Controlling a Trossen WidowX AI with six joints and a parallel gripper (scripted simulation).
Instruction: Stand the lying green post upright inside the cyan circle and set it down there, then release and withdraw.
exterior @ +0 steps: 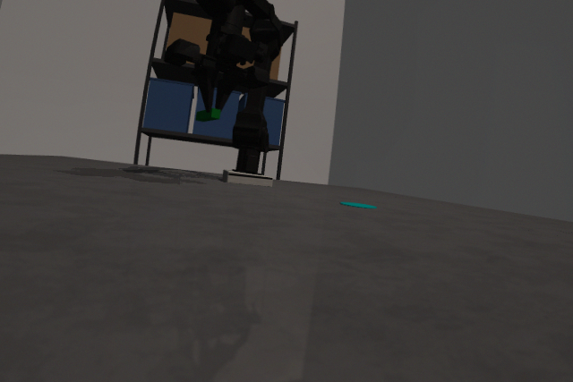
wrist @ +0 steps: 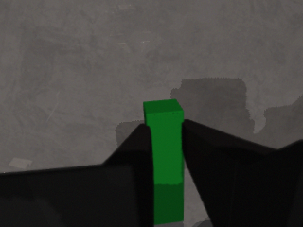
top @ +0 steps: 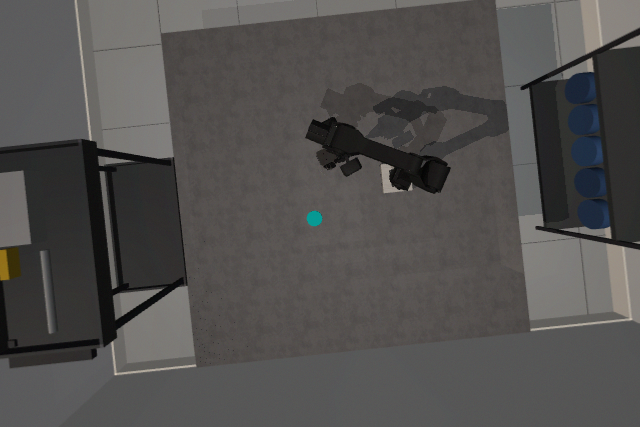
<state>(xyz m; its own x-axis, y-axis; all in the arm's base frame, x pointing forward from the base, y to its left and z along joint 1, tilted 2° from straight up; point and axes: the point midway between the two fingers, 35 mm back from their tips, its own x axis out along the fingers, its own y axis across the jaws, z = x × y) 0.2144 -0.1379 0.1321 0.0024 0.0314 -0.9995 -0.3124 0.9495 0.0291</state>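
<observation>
Right now my gripper tip is 130 mm short of the cyan circle, 230 mm to the right of it and 130 mm above it. Also, from my gripper tip: green post (20 mm behind, 10 mm to the right).
</observation>
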